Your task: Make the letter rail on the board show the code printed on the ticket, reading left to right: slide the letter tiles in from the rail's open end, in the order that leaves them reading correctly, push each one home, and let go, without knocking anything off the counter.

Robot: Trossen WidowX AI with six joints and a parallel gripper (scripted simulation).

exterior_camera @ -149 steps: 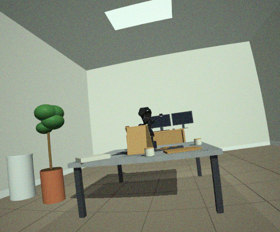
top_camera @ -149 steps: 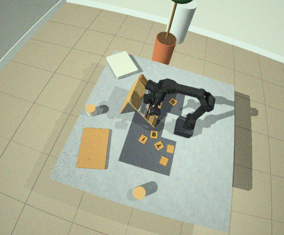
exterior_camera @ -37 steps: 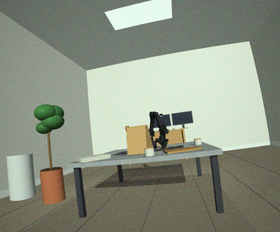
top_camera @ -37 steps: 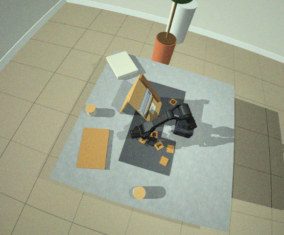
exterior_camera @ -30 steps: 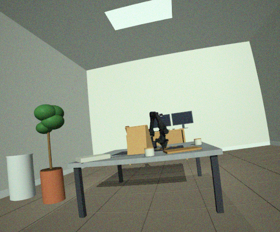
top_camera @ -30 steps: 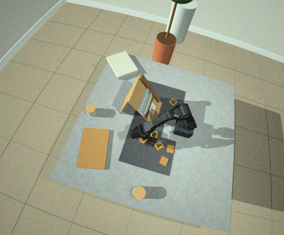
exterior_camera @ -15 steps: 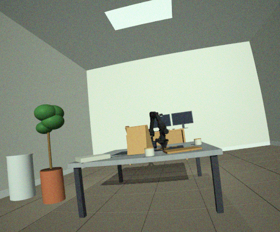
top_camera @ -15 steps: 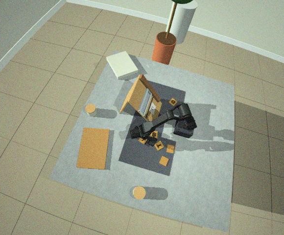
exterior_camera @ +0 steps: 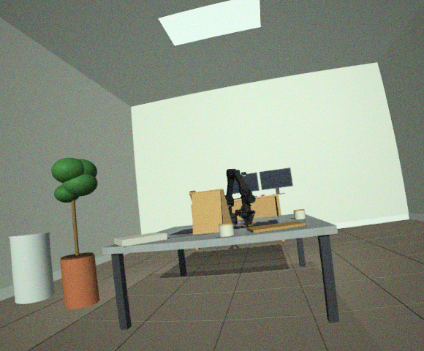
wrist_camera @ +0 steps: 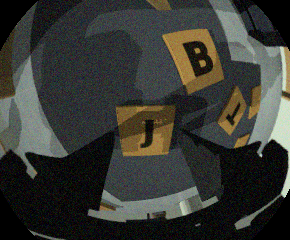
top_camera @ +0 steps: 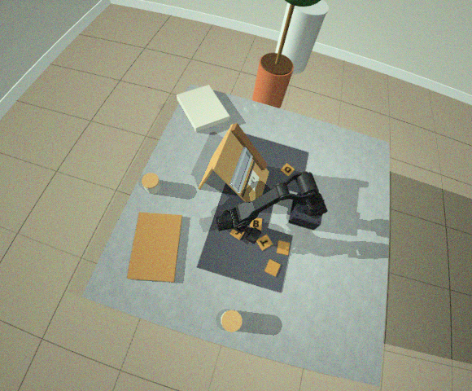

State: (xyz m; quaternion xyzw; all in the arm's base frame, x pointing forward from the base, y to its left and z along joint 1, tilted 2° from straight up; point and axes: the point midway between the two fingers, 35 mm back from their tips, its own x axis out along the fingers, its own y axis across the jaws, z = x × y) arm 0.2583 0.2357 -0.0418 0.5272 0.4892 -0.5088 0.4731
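The letter tile lies right at my gripper tip. From my gripper tip the other things lie so: flat orange panel 290 mm ahead, 240 mm to the left; dark mat 190 mm to the right, 60 mm behind; ticket 240 mm to the right, 80 mm above, 50 mm ahead.
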